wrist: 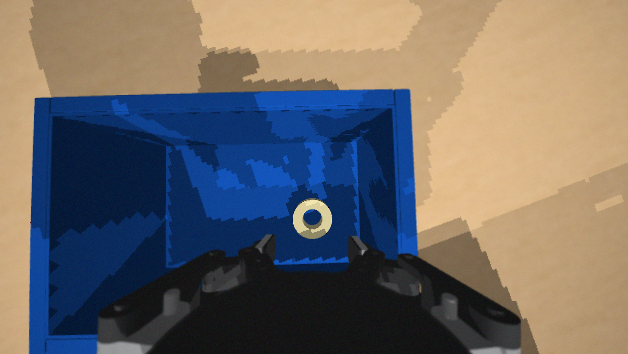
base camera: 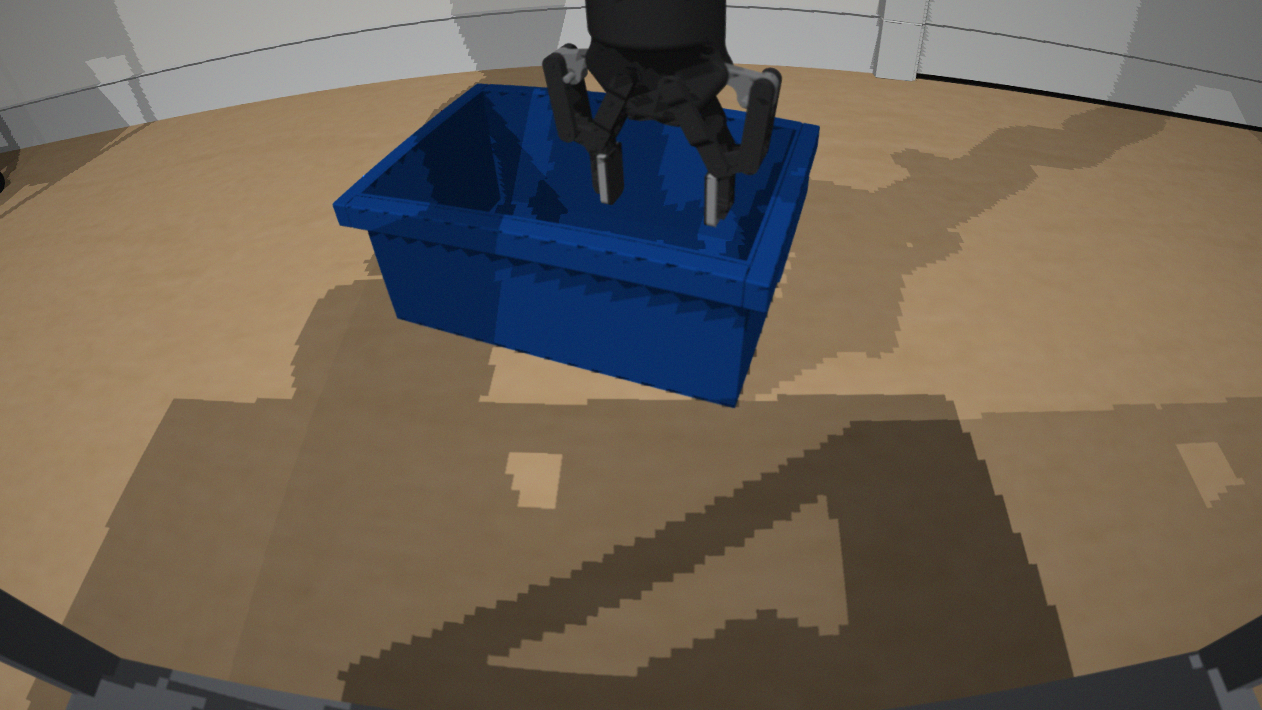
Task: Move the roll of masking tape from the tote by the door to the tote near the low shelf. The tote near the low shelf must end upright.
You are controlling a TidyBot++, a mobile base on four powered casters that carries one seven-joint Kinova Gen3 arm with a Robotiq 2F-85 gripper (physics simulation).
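Frame: origin at the arm's base, x ahead, y left, z up, level; centimetres.
Seen in the pictures: gripper, between the fingertips: (wrist: 311, 246) (base camera: 662, 208).
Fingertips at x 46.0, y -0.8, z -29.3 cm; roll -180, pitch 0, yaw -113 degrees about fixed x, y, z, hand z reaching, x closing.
Note:
A point is followed by its place in that frame.
A blue tote (base camera: 564, 309) {y 5.6, x 42.1, z -34.3 cm} (wrist: 225, 100) {y 1.1, x 59.6, z -27.6 cm} stands upright on the floor. The pale yellow roll of masking tape (wrist: 299, 220) {y 0.3, x 47.3, z -36.9 cm} lies flat on the tote's floor, toward the right end in the wrist view, its hole facing up; in the base camera view the tote's front wall hides it. My gripper (base camera: 660, 192) {y -0.8, x 46.0, z -29.3 cm} (wrist: 311, 246) {y -0.8, x 46.0, z -29.3 cm} is open and empty, pointing down, with its fingertips at about rim level inside the tote's opening. In the wrist view the roll shows between and a little above the two fingertips, apart from them. Which of the task's two totes this is, I cannot tell.
The wooden floor (base camera: 1059, 291) {y -37.2, x 50.0, z -39.6 cm} (wrist: 525, 125) {y -35.3, x 47.2, z -39.6 cm} surrounds the tote, with shadows of the arm and base across it. A pale wall (base camera: 291, 61) {y 54.4, x 101.2, z -33.8 cm} runs behind the tote. Parts of the base's dark frame (base camera: 52, 635) show at the lower corners of the base camera view.

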